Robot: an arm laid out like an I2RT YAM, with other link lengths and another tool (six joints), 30 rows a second.
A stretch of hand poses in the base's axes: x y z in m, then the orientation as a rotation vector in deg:
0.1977 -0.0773 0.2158 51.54 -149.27 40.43
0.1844 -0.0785 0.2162 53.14 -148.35 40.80
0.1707 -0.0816 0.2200 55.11 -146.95 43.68
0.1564 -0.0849 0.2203 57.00 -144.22 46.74
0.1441 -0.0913 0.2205 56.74 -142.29 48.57
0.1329 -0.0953 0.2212 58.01 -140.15 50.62
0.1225 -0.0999 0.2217 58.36 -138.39 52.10
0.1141 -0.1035 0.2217 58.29 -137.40 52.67
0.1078 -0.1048 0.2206 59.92 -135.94 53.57
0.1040 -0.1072 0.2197 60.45 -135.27 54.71
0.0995 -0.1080 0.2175 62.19 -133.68 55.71
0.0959 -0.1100 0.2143 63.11 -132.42 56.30
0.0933 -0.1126 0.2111 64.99 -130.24 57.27
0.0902 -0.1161 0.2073 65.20 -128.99 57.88
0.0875 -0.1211 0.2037 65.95 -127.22 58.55
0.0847 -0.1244 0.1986 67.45 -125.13 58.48
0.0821 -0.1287 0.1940 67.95 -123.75 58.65
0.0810 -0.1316 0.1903 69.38 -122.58 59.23
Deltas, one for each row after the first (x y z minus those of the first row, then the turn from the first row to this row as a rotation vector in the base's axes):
-0.0133 -0.0012 0.0004 -0.29 0.48 1.19
-0.0270 -0.0043 0.0042 -2.11 0.22 3.07
-0.0413 -0.0076 0.0045 -4.59 0.94 4.98
-0.0536 -0.0140 0.0047 -6.51 1.73 5.18
-0.0648 -0.0180 0.0054 -8.31 2.37 6.53
-0.0752 -0.0226 0.0059 -9.83 3.05 7.13
-0.0836 -0.0262 0.0059 -10.61 3.59 7.24
-0.0899 -0.0275 0.0048 -11.39 4.12 8.65
-0.0937 -0.0299 0.0039 -12.19 4.01 9.27
-0.0982 -0.0307 0.0017 -13.05 4.54 10.81
-0.1018 -0.0327 -0.0015 -13.73 5.10 11.68
-0.1044 -0.0353 -0.0047 -14.80 6.03 13.40
-0.1075 -0.0388 -0.0085 -15.66 6.67 13.78
-0.1102 -0.0438 -0.0121 -16.66 7.58 14.63
-0.1130 -0.0471 -0.0172 -17.22 8.99 15.95
-0.1156 -0.0514 -0.0218 -17.83 9.88 16.51
-0.1167 -0.0543 -0.0255 -18.31 10.21 17.80

